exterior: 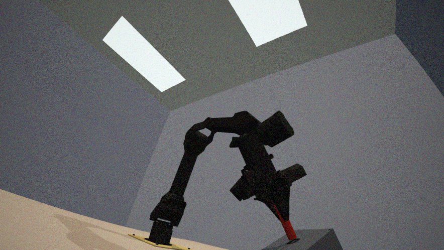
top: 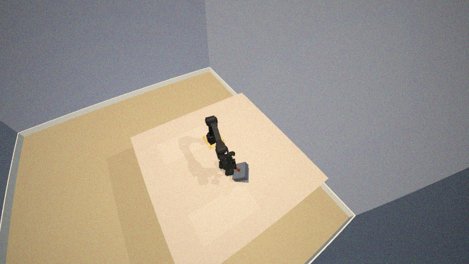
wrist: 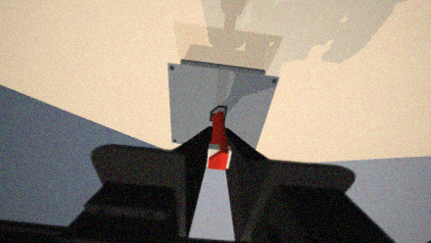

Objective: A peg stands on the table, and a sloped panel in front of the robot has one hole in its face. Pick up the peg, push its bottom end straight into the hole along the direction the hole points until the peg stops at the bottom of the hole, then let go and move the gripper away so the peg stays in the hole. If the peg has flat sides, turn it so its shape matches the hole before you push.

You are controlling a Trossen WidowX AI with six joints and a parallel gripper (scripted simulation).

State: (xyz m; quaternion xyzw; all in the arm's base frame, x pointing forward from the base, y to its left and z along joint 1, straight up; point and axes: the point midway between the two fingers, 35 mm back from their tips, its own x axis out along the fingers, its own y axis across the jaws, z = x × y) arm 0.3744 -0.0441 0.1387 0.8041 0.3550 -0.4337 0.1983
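Right now the grey sloped panel is 30 mm ahead of my gripper tip, 30 mm to the left of it and 60 mm below it. Also, from my gripper tip: red square peg: 10 mm behind, 10 mm to the right, 10 mm above.
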